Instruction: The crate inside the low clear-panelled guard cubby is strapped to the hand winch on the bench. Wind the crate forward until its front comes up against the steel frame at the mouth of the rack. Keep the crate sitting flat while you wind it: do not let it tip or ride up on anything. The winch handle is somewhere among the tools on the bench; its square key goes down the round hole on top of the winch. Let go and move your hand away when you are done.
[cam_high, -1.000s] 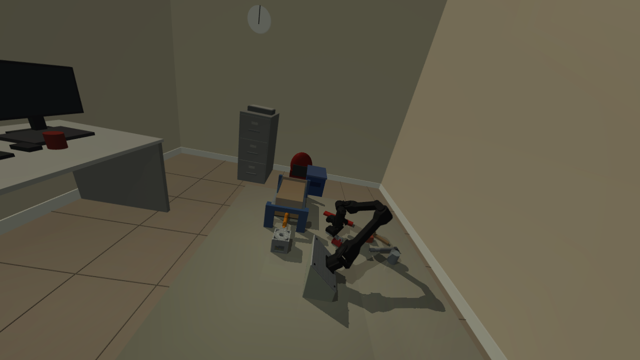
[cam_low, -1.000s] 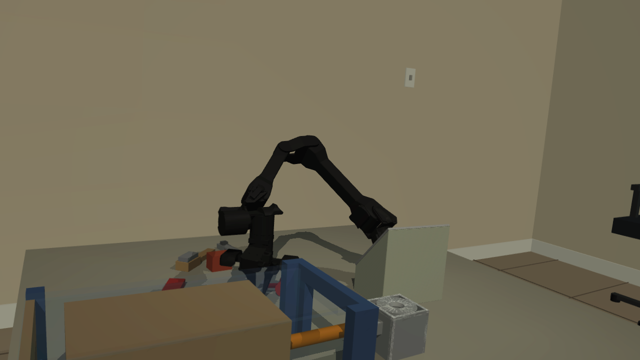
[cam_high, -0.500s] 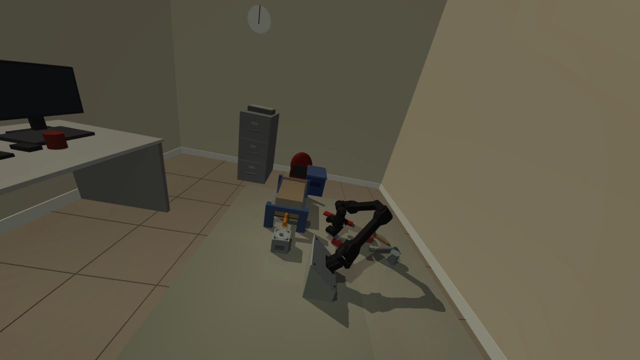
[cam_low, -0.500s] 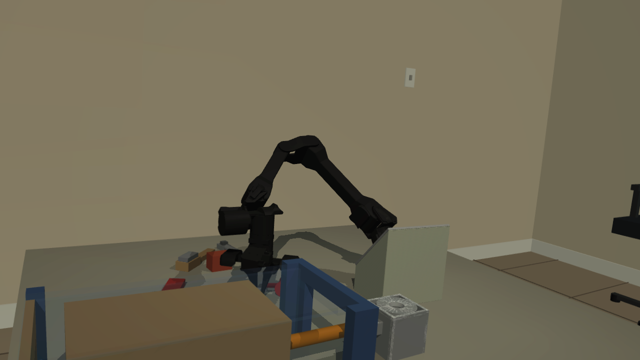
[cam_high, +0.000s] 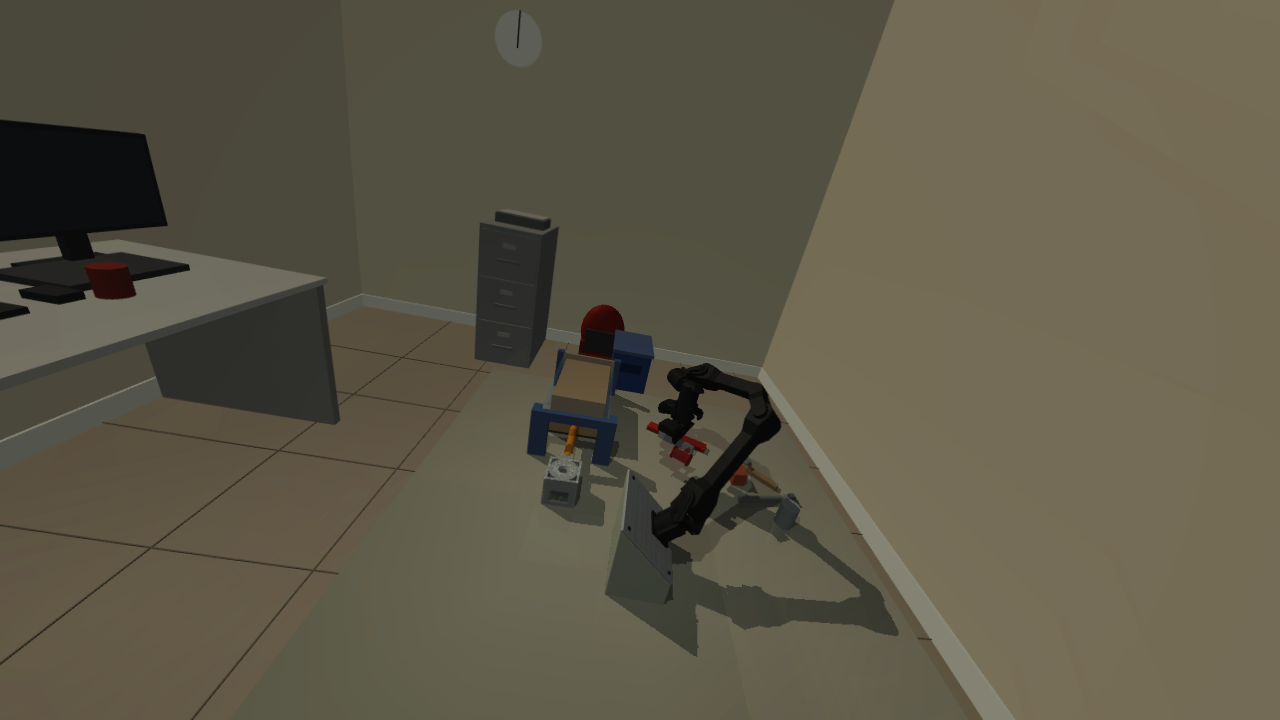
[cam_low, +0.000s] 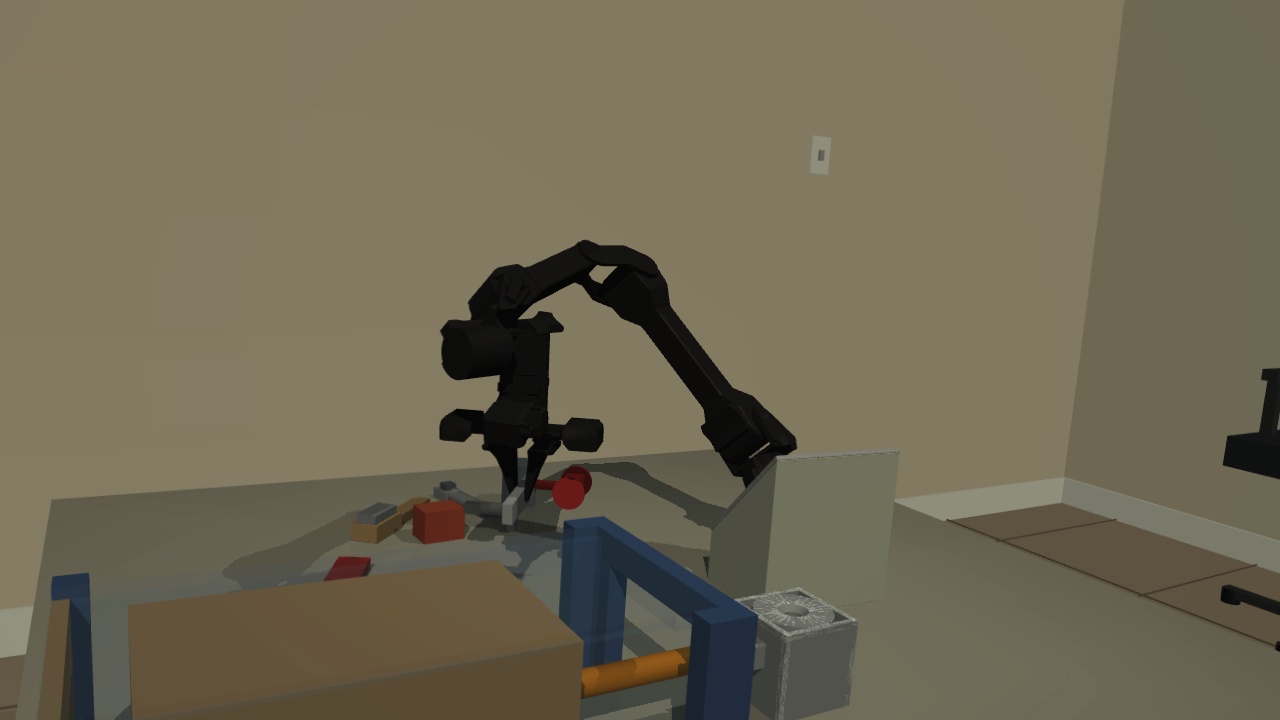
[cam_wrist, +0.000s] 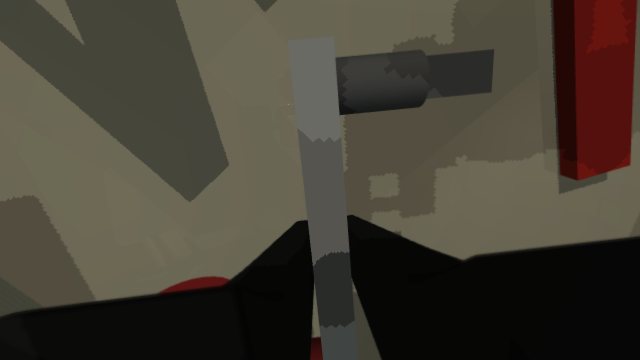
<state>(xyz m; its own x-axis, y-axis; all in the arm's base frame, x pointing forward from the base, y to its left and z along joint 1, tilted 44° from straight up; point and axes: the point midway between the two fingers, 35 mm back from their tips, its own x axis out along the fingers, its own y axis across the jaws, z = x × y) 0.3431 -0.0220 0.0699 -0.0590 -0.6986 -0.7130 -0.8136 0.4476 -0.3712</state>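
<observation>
Now: gripper tip 60 mm past the red knob, 20 mm to the left of it and 10 mm below it. Round my gripper tip: long red bar (210 mm ahead, 50 mm to the right, 120 mm below); then winch handle (10 mm behind, 10 mm to the right); then wooden block (80 mm ahead, 310 mm to the right, 100 mm below).
</observation>
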